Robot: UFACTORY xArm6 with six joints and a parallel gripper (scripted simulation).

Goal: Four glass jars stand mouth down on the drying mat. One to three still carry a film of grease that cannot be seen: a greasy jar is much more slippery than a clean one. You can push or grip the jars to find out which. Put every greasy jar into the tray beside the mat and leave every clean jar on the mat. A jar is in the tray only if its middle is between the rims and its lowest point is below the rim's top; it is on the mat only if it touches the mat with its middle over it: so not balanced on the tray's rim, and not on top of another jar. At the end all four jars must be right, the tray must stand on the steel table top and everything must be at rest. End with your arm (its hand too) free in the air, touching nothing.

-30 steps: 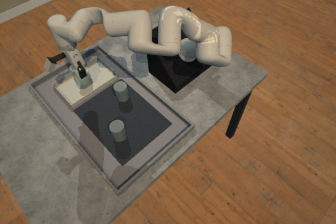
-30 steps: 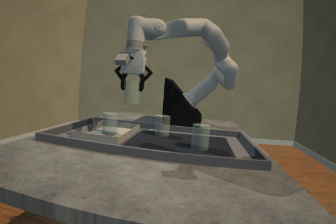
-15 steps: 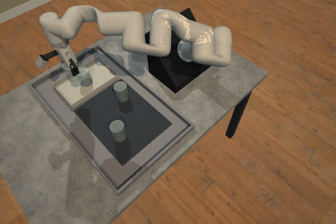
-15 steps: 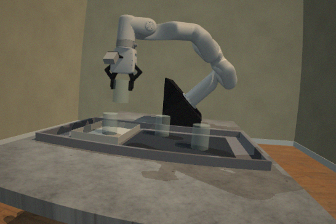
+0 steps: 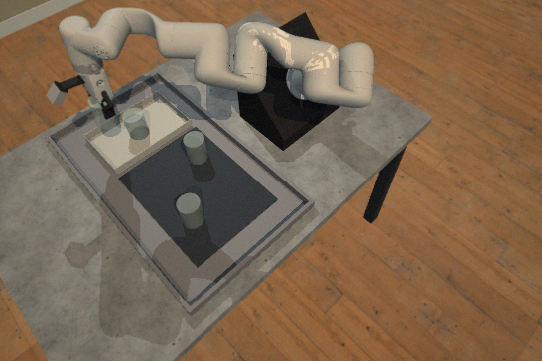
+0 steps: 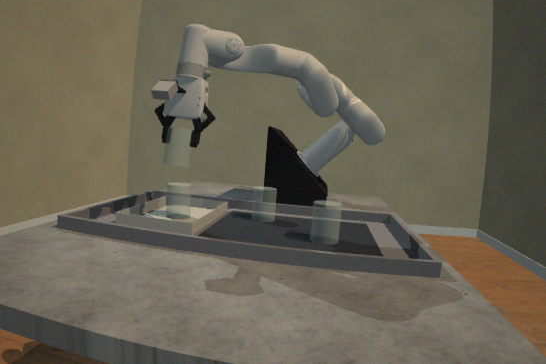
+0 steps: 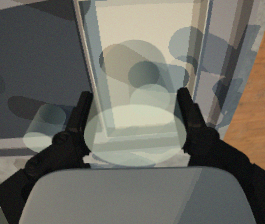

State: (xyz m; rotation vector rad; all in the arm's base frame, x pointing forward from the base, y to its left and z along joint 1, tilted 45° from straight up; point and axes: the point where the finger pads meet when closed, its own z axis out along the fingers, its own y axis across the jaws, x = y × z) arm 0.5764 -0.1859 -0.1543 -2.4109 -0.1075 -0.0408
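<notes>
My hand is 8 cm past the cream tray, 4 cm to the left of it and 21 cm above it. From my hand the other things lie so: dark mat: 10 cm behind, 28 cm to the left, 21 cm below.
</notes>
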